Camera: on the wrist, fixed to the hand. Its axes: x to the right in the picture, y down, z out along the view.
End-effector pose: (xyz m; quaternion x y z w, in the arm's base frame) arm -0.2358 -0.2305 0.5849 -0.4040 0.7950 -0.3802 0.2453
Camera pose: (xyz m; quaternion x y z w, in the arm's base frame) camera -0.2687 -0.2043 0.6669 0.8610 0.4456 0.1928 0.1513
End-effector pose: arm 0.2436 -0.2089 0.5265 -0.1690 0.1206 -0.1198 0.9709
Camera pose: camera 0.2035 -0.2679 0.4681 0.1016 0.3978 0.9105 0.0499
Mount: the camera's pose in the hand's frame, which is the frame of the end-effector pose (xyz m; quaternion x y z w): -0.0103 -0.0408 -0.0820 0.0504 -0.2385 -0.9694 0.0298
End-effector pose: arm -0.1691 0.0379 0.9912 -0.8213 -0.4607 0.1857 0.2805
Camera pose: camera -0.1547 0.0223 1.0809 0.4806 -0.8674 -0.0473 0.1199
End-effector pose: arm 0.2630 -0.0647 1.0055 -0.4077 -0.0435 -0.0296 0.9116
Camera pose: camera 0.2536 -0.1528 0.9802 0.0689 -0.6154 -0.7851 0.0086
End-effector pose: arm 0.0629 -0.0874 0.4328 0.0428 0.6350 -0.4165 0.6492
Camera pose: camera -0.0245 -0.0610 0.4454 0.6809 0.1154 0.6839 0.2351
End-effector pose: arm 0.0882 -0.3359 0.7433 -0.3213 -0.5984 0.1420 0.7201
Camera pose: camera 0.1565 -0.3967 0.7548 0.6407 -0.4939 -0.5870 0.0326
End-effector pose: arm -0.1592 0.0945 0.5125 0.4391 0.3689 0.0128 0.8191
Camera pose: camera -0.2295 0.1241 0.4608 -0.3002 0.2419 -0.9170 0.1027
